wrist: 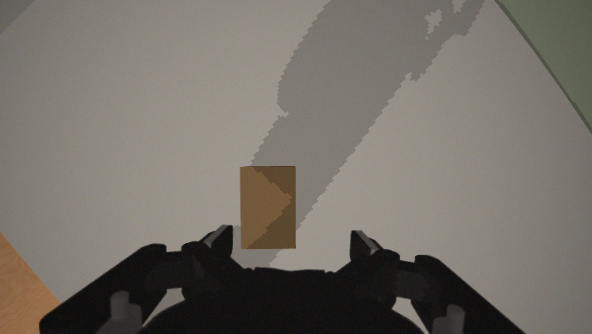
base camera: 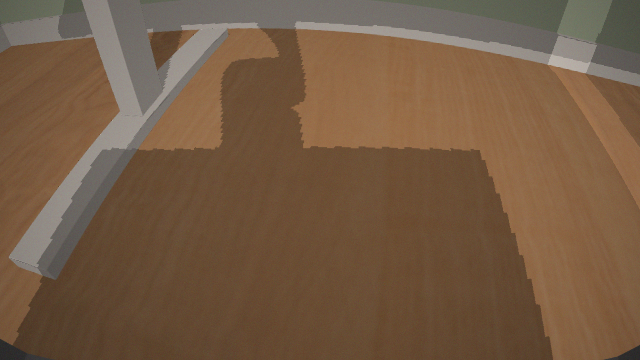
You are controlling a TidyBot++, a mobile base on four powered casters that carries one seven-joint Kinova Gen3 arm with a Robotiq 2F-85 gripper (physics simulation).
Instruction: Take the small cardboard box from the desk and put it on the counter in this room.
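The small cardboard box [wrist: 268, 207] is a brown rectangle on the pale desk top [wrist: 150, 125] in the wrist view, with its long sides running up and down the picture. Part of it lies in the arm's shadow. My gripper [wrist: 291, 241] is open and above the desk. The box appears between the fingertips and a little ahead of them, nearer the left finger, and its size suggests the fingers are still above it. The counter does not show in either view.
In the base camera view a pale desk leg [base camera: 125, 60] rises at the left from a long foot bar [base camera: 95, 155] on the wooden floor [base camera: 380, 100]. A wall with a white baseboard [base camera: 400, 36] runs across the back. The desk's edge meets the green wall [wrist: 560, 40] in the wrist view.
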